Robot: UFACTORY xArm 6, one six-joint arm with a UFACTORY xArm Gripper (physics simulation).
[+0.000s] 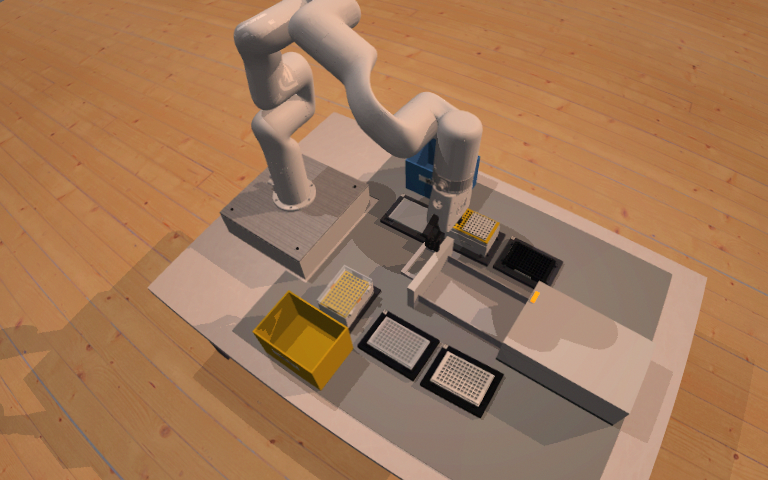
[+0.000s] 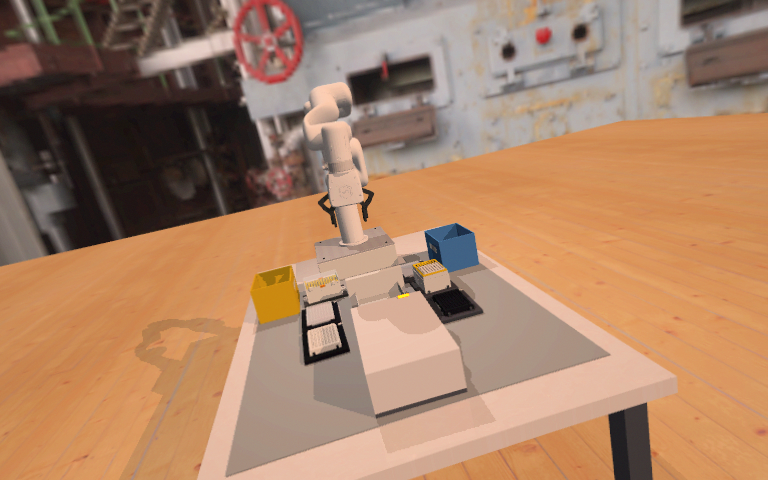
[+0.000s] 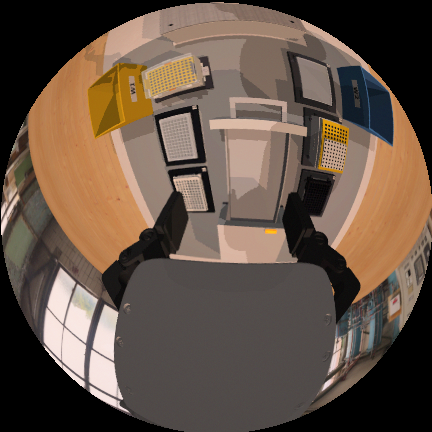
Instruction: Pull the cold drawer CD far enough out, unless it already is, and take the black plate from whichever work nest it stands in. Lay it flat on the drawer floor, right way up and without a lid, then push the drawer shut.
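Places are measured from the arm's base along level axes (x right, y ahead, z up), in millimetres.
Where they show: gripper, fingertip midpoint: [image 1: 443, 234] [image 2: 350, 223] [image 3: 234, 204]; arm's base at its link origin: [image 1: 294, 195] [image 2: 354, 241].
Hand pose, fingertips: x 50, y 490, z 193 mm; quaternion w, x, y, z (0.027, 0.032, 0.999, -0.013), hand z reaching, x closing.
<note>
Things, the pixels of their centre, and the offset from my fingertips. "pt": a spot on its surface instead.
- cold drawer at a spot on its surface: [image 1: 458, 297] pt dx -24, dy +49, dz -264 mm
- black plate at the middle of its body: [image 1: 529, 262] [image 2: 452, 301] [image 3: 314, 197] dx -218, dy +171, dz -263 mm
- yellow-topped rack at the middle of its body: [image 3: 329, 143] [image 1: 472, 230] [image 2: 430, 274] dx -220, dy -7, dz -238 mm
- blue bin at the middle of its body: [image 1: 442, 172] [image 2: 450, 247] dx -363, dy -176, dz -222 mm
- lidded yellow-welled plate at the middle of its body: [image 1: 346, 297] [image 3: 173, 76] [image 2: 322, 287] dx +128, dy -192, dz -243 mm
- yellow bin at the middle of its body: [image 1: 304, 340] [image 3: 117, 98] [image 2: 276, 293] dx +287, dy -203, dz -222 mm
The cold drawer [image 1: 458, 297] [image 3: 252, 172] is pulled out of its pale housing [image 1: 583, 339] [image 2: 407, 345] [image 3: 240, 240], and no plate shows on its floor. Its front panel [image 1: 430, 274] [image 2: 373, 284] [image 3: 257, 125] faces the robot base. The black plate [image 1: 529, 261] [image 2: 453, 302] [image 3: 317, 195] lies in a dark work nest beside the drawer, on the blue bin's side. It shows no lid. My gripper [image 1: 433, 242] [image 2: 350, 219] [image 3: 234, 204] is open and empty, high above the drawer area and away from the black plate.
A yellow-topped rack [image 1: 476, 226] [image 2: 430, 274] [image 3: 334, 145] stands next to the black plate, towards the blue bin [image 1: 419, 172] [image 2: 451, 246] [image 3: 370, 105]. Across the drawer are two pale plates [image 1: 399, 341] [image 1: 463, 378], a lidded yellow-welled plate [image 1: 346, 291] and a yellow bin [image 1: 308, 339] [image 2: 275, 294].
</note>
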